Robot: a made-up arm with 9 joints. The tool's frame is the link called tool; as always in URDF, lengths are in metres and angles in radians. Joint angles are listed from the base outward. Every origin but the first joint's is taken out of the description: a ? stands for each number. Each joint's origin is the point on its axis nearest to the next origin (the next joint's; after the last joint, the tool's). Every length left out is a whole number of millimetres.
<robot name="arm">
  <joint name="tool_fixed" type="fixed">
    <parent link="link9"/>
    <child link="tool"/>
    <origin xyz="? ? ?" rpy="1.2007 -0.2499 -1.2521"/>
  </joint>
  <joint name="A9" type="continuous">
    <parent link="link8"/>
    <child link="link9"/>
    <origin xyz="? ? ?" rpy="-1.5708 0 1.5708"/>
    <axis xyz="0 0 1"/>
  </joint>
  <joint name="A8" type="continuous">
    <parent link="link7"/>
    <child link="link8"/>
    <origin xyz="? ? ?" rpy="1.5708 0 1.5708"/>
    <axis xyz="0 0 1"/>
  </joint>
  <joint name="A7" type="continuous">
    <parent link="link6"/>
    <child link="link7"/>
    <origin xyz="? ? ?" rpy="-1.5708 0 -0.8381"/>
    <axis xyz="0 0 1"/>
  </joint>
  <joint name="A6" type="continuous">
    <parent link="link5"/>
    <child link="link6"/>
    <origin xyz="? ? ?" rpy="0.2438 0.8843 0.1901"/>
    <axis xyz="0 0 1"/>
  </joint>
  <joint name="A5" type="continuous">
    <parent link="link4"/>
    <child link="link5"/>
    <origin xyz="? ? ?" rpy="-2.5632 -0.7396 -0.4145"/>
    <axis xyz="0 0 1"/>
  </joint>
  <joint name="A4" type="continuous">
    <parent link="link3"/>
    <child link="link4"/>
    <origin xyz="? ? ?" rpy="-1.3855 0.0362 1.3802"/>
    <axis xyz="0 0 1"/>
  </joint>
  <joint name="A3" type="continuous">
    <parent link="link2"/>
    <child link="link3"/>
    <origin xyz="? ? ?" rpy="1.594 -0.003 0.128"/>
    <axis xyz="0 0 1"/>
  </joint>
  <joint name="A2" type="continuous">
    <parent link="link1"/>
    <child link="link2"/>
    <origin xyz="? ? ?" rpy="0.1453 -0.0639 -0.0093"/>
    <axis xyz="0 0 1"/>
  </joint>
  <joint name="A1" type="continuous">
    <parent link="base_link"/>
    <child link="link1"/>
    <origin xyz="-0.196 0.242 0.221" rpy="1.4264 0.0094 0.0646"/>
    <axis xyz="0 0 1"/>
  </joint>
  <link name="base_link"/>
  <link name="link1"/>
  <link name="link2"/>
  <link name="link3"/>
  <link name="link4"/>
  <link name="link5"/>
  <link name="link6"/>
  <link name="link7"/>
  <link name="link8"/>
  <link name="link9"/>
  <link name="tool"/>
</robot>
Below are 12 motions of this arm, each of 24 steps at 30 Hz.
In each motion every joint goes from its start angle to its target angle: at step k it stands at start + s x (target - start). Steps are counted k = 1, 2, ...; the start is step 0. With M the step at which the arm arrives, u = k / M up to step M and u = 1 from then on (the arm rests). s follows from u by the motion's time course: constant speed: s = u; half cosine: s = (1 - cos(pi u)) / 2; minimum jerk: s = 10 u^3 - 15 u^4 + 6 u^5.
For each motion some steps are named. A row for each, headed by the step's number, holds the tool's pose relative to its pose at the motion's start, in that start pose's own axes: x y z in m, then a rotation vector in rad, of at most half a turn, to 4 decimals.
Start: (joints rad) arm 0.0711 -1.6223 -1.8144 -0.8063 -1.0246 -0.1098 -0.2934 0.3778 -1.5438
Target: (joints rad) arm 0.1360 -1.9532 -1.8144 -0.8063 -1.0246 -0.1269 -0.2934 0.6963 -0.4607
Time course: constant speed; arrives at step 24
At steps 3, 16, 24:
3: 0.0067 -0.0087 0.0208 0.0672 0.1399 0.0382
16: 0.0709 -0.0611 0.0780 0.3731 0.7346 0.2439
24: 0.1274 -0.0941 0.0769 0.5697 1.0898 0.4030

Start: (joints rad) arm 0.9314 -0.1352 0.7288 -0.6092 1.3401 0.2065 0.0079 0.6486 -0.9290
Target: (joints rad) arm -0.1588 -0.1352 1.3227 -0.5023 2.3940 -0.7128 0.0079 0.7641 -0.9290
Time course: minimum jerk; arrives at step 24
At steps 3, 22, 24:
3: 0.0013 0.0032 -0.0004 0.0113 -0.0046 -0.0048
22: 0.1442 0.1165 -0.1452 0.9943 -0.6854 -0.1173
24: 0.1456 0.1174 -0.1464 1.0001 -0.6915 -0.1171

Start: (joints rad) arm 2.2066 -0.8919 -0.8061 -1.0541 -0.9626 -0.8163 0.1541 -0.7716 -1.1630
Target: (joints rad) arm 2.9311 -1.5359 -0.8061 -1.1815 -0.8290 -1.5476 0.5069 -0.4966 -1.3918
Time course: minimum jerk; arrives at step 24
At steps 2, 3, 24:
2: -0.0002 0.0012 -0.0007 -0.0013 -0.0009 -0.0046
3: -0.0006 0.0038 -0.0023 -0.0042 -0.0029 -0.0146
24: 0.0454 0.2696 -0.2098 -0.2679 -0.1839 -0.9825

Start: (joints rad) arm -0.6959 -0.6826 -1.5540 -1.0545 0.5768 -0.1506 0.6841 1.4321 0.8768
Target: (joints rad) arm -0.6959 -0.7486 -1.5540 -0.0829 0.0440 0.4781 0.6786 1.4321 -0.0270
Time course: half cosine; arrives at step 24
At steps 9, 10, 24:
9: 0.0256 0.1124 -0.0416 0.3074 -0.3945 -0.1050
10: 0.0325 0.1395 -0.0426 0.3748 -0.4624 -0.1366
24: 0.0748 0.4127 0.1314 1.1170 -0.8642 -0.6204

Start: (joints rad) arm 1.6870 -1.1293 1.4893 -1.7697 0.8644 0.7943 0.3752 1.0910 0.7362
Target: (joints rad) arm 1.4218 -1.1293 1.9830 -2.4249 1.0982 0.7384 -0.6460 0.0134 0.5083
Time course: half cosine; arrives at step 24
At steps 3, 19, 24:
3: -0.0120 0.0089 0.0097 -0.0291 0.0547 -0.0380
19: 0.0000 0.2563 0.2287 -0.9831 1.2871 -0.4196
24: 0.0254 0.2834 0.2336 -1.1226 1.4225 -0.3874

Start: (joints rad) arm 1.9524 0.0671 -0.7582 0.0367 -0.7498 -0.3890 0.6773 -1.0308 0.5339
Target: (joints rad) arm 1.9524 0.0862 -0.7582 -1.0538 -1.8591 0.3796 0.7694 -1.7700 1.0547
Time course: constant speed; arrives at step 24
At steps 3, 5, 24:
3: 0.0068 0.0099 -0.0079 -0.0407 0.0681 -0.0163
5: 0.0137 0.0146 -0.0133 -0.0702 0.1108 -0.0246
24: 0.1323 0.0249 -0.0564 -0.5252 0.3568 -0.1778

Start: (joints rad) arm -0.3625 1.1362 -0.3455 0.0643 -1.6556 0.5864 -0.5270 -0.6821 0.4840
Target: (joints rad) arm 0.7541 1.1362 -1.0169 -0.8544 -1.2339 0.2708 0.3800 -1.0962 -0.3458
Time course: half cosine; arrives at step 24
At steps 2, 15, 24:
2: -0.0028 -0.0005 0.0021 -0.0090 0.0219 -0.0022
15: -0.0857 -0.0834 0.0953 -0.4688 0.5365 0.1902
24: -0.1275 -0.1577 0.1089 -0.6051 0.5159 0.3827

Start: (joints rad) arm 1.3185 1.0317 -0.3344 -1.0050 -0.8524 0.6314 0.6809 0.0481 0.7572
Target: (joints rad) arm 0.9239 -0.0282 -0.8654 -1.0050 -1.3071 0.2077 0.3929 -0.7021 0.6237
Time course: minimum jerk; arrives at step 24
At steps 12, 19, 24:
12: 0.1585 -0.0437 -0.1694 -0.3513 -0.9611 -0.1378
19: 0.3936 -0.1103 -0.1812 -0.6027 -1.7957 -0.4576
24: 0.4285 -0.1233 -0.1677 -0.6322 -1.9163 -0.5147

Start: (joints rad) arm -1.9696 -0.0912 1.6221 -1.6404 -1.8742 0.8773 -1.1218 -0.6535 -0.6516
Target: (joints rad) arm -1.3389 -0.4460 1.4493 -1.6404 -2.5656 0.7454 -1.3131 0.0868 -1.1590
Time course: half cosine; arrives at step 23
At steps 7, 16, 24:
7: -0.0354 0.0234 -0.0798 0.0363 -0.2957 -0.1070
16: 0.0171 0.0688 -0.2660 0.2430 -1.0888 -0.3708
24: 0.0771 0.0803 -0.2988 0.3590 -1.3627 -0.4641

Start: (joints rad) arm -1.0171 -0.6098 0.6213 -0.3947 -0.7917 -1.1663 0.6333 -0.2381 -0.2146
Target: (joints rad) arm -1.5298 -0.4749 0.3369 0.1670 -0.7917 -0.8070 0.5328 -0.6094 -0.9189
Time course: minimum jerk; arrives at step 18
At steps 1, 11, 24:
1: -0.0001 0.0003 0.0002 -0.0010 0.0000 -0.0011
11: 0.0332 0.0778 0.0949 -0.3987 0.0638 -0.3113
24: 0.0677 0.0690 0.1284 -0.5184 0.1114 -0.3247

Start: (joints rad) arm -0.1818 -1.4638 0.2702 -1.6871 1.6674 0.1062 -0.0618 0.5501 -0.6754
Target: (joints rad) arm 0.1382 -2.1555 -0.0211 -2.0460 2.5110 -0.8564 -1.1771 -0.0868 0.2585
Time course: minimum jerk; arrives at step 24
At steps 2, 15, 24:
2: 0.0010 -0.0023 0.0013 -0.0016 0.0049 0.0084
15: 0.3708 -0.1834 0.1707 -0.3323 0.7019 1.2115
24: 0.5440 -0.1661 0.1748 -0.5113 0.7924 1.6648

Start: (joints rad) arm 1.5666 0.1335 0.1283 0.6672 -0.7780 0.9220 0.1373 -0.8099 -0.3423
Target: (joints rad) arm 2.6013 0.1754 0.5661 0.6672 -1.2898 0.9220 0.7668 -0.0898 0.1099
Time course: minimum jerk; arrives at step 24
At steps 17, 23, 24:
17: 0.3856 0.1902 0.2334 1.0750 0.7343 -1.0595
23: 0.4761 0.2084 0.2213 1.1992 0.7015 -1.2977
24: 0.4765 0.2084 0.2212 1.1997 0.7013 -1.2988

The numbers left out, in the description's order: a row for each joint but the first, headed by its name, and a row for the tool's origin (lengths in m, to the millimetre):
tool: -0.103 0.148 0
A9: 0.196 0.043 0
A8: -0.107 -0.091 0
A7: 0.002 -0.012 0
A6: 0.004 0.081 0
A5: 0.199 0.111 0
A4: 0.107 -0.119 0
A3: -0.075 0.218 0
A2: 0.126 -0.198 0

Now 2 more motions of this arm.
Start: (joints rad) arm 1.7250 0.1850 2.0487 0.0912 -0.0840 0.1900 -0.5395 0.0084 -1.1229
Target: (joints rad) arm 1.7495 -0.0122 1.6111 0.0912 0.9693 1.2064 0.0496 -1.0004 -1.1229
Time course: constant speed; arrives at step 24
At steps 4, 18, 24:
4: 0.0551 -0.0982 0.0829 0.0265 0.2491 0.2347
18: 0.4505 -0.2636 0.0930 0.0570 0.8449 1.4948
24: 0.5581 -0.1590 0.0147 0.0396 0.9475 2.1712

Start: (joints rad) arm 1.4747 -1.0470 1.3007 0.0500 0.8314 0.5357 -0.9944 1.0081 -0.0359
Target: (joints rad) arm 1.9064 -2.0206 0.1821 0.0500 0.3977 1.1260 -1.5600 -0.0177 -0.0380
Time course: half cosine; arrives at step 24
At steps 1, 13, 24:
1: -0.0019 -0.0018 0.0014 -0.0057 0.0057 0.0036
13: -0.0874 -0.1602 0.2391 -0.8129 0.6418 0.5334
24: -0.0202 -0.1372 0.3756 -1.4288 1.0011 1.0239

